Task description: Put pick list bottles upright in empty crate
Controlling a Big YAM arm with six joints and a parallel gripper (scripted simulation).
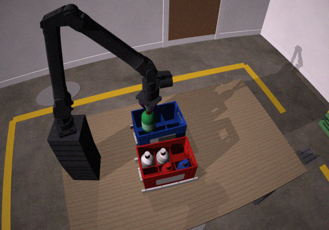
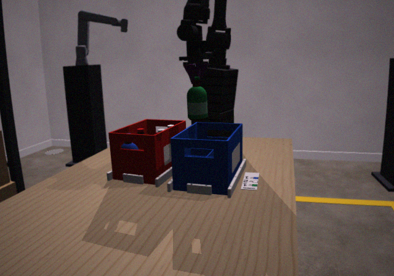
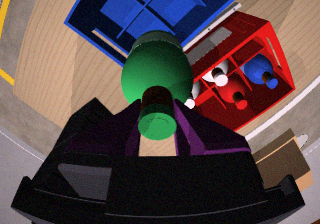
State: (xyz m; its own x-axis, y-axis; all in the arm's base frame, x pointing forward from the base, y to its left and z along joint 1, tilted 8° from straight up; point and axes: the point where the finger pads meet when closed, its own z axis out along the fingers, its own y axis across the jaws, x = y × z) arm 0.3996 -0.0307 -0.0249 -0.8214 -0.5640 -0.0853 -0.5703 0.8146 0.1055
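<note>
Right now my hand is 60 mm above the green bottle. Also, from my hand: blue crate: 260 mm below, 70 mm ahead, 60 mm to the left; red crate: 260 mm below, 180 mm to the right, 10 mm ahead; red bottle: 250 mm below, 220 mm to the right.
</note>
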